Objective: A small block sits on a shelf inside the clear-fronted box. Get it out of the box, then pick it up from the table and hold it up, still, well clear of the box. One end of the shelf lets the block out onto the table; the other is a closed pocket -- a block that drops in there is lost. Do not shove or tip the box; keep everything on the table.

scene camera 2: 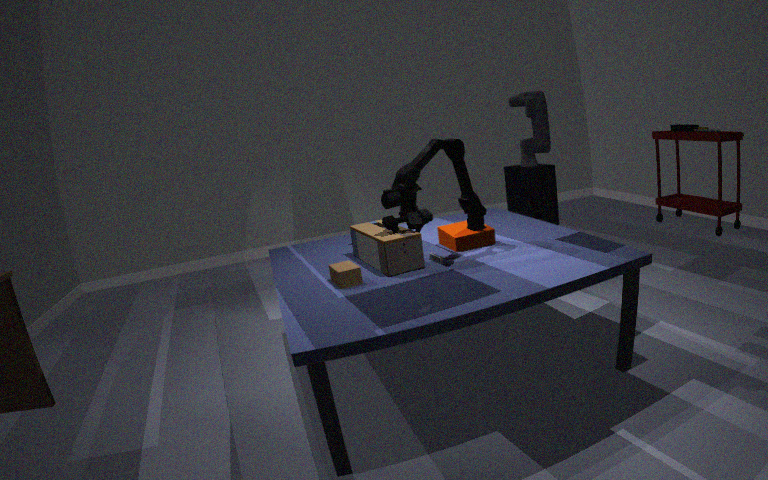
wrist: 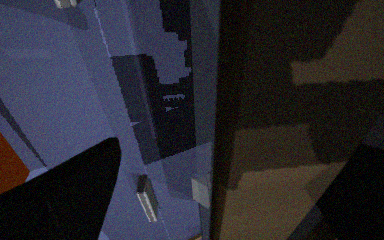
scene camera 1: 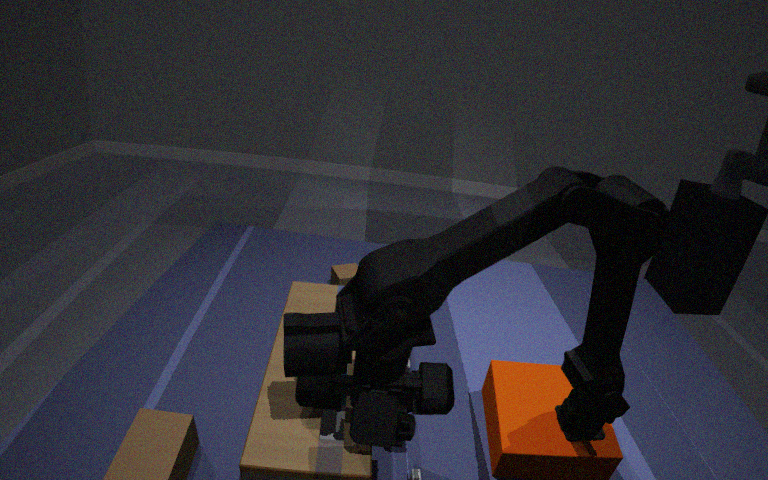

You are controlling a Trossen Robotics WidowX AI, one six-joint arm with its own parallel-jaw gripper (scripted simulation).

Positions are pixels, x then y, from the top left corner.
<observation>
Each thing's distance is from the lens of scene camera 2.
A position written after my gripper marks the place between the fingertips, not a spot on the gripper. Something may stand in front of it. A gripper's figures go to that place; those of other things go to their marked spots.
my gripper point(scene camera 2: 407, 238): 1.84 m
box point(scene camera 2: 391, 253): 1.67 m
</observation>
